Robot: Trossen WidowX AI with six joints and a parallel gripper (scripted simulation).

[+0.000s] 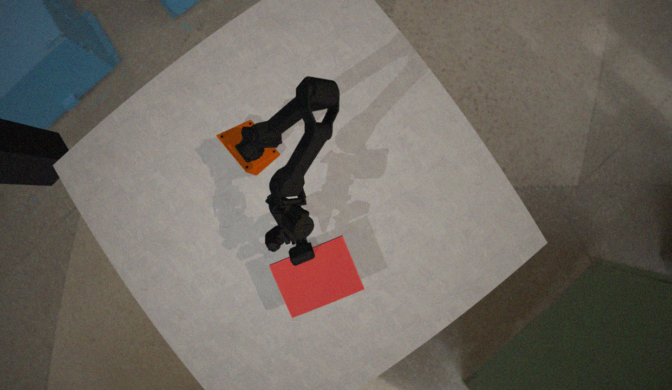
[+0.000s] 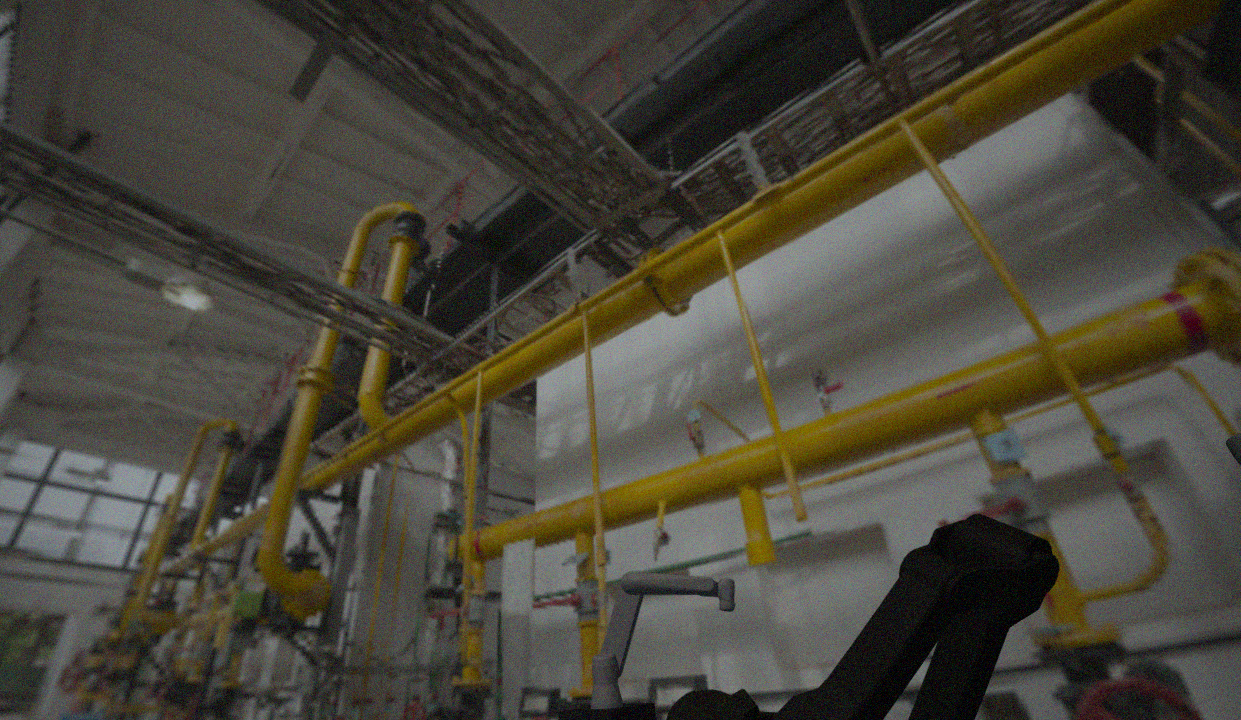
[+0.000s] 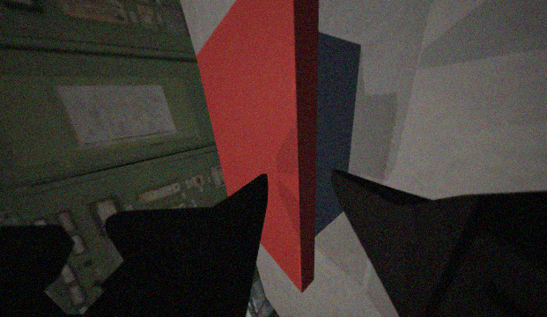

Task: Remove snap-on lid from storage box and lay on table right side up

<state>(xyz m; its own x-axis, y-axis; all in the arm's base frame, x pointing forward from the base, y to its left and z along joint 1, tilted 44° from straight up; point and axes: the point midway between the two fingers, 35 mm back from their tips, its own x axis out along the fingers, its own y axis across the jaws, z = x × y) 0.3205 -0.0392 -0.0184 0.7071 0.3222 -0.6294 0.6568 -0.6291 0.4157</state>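
The red lid lies 70 mm ahead of my gripper tip and 20 mm to the right of it. Also, from my gripper tip: storage box 70 mm ahead, 20 mm to the right, 50 mm below.
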